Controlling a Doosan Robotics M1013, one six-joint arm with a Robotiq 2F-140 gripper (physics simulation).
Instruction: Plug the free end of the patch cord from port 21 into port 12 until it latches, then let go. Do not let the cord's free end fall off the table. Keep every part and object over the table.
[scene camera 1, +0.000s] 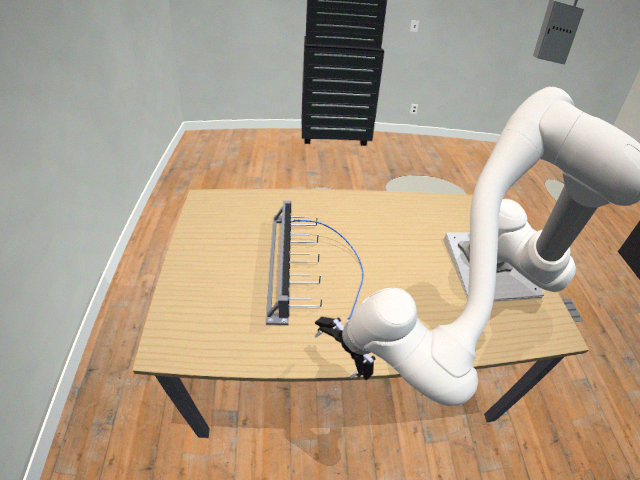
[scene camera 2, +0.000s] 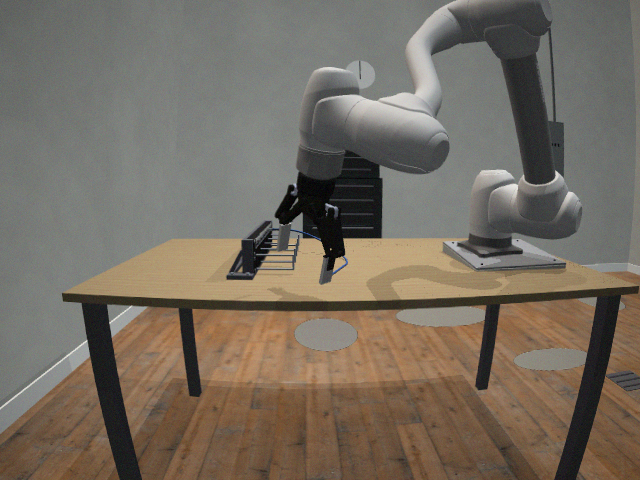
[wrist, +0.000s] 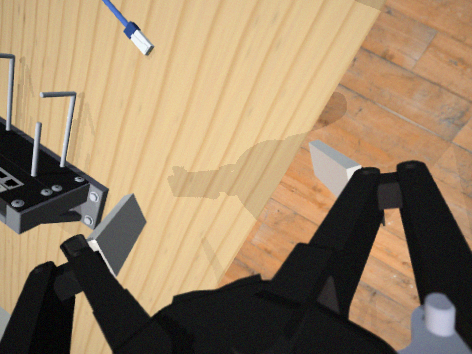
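Where they show: gripper, fingertip midpoint: (scene camera 1: 336, 354) (scene camera 2: 302, 265) (wrist: 224, 183); arm's base, link origin: (scene camera 2: 489, 249).
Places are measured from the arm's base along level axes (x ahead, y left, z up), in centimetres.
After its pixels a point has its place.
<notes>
The blue patch cord (scene camera 1: 362, 273) {z -2.6, x 50.6, y -3.1 cm} (scene camera 2: 340, 267) {z -2.4, x 54.5, y 5.4 cm} (wrist: 116, 12) {z -2.4, x 59.1, y 13.5 cm} runs in an arc from the far end of the black patch panel (scene camera 1: 287, 248) {z 6.9, x 76.1, y -10.0 cm} (scene camera 2: 248, 255) {z 3.0, x 80.4, y 11.8 cm} (wrist: 52, 175) {z 0.8, x 78.4, y 8.7 cm}. Its free end, a clear plug (wrist: 141, 42) {z -2.1, x 61.1, y 17.1 cm} with a dark blue boot, is over the table at the top of the wrist view. The arm hides the plug in scene camera 1, and a finger covers that spot in scene camera 2. My gripper (scene camera 1: 336, 354) {z 4.0, x 69.0, y 30.7 cm} (scene camera 2: 303, 264) {z 4.0, x 69.0, y 30.7 cm} (wrist: 224, 183) {z 4.0, x 69.0, y 30.7 cm} is wide open and empty, low over the table near its front edge. The plug is outside the finger gap. Port numbers cannot be read.
Metal cable guide bars (scene camera 1: 305, 282) {z -1.3, x 71.4, y -1.2 cm} (scene camera 2: 276, 269) {z -1.5, x 72.9, y 8.8 cm} (wrist: 70, 130) {z -1.5, x 73.0, y 8.9 cm} stick out from the panel, close to one finger. The wooden table (scene camera 1: 206, 258) {z -3.0, x 105.1, y -19.4 cm} (scene camera 2: 155, 268) {z -3.0, x 109.2, y -2.8 cm} (wrist: 200, 100) {z -3.0, x 64.9, y 24.1 cm} has its front edge beneath the gripper area. The robot's base plate (scene camera 1: 516, 289) {z -1.1, x -5.6, y 17.5 cm} (scene camera 2: 527, 260) {z -1.1, x -4.9, y 16.2 cm} is at the right.
</notes>
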